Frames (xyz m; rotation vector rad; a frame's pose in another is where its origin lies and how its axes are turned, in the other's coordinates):
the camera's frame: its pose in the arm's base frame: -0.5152 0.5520 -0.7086 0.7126 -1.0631 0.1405
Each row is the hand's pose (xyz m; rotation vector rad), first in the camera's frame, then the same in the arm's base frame.
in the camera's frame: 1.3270 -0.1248 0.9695 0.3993 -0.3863 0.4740
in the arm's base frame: -0.5237 -0.4202 0.6222 0.8531 -1.5896 0.6576
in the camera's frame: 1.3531 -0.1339 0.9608 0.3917 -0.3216 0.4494
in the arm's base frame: -0.5002 -0.4279 0.6373 0.8540 -1.5180 0.6517
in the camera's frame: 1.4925 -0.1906 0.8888 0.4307 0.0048 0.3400
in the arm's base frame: -0.3519 -0.4600 0.7067 0.9092 -1.1564 0.6788
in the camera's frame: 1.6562 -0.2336 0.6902 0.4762 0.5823 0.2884
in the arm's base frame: -0.1025 -0.4114 0.7663 0.8673 -0.5613 0.8212
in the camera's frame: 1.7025 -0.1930 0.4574 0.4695 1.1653 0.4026
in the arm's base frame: 0.0775 -0.2517 0.7569 0.6586 -0.0139 1.0434
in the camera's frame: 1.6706 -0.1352 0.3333 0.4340 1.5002 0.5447
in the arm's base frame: 0.1294 -0.1260 0.7215 0.4637 0.2806 1.1952
